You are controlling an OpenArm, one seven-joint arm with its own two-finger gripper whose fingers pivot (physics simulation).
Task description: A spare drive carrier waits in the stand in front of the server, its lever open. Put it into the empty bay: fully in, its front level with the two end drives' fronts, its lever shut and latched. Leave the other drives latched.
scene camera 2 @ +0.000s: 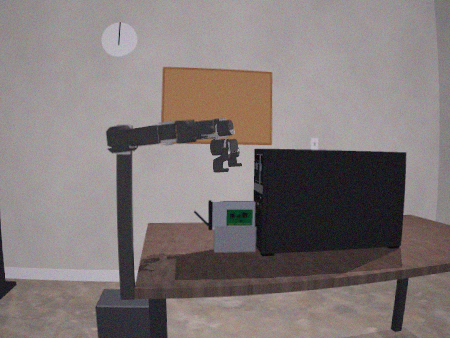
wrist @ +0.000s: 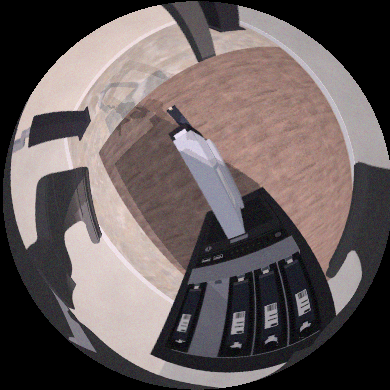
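Note:
The spare drive carrier [scene camera 2: 239, 217] [wrist: 210, 192] sits upright in the light grey stand [scene camera 2: 234, 240] in front of the black server [scene camera 2: 330, 200] [wrist: 225, 363]. Its dark lever [scene camera 2: 201, 217] [wrist: 179, 117] sticks out from its front, on the side away from the server. The empty bay [wrist: 209, 317] shows as a grey gap between one drive [wrist: 190, 317] at the left end and several drives side by side on the right, their levers apparently shut. My gripper [scene camera 2: 228, 167] [wrist: 190, 219] is open with nothing between its fingers, high above the carrier and apart from it.
The wooden table [scene camera 2: 200, 287] [wrist: 300, 125] carries the stand and server. The server's front rises beside the gripper, its top a little above fingertip height in the scene view. The robot's post [scene camera 2: 125, 225] stands at the table's left edge. A corkboard [scene camera 2: 217, 105] hangs on the wall behind.

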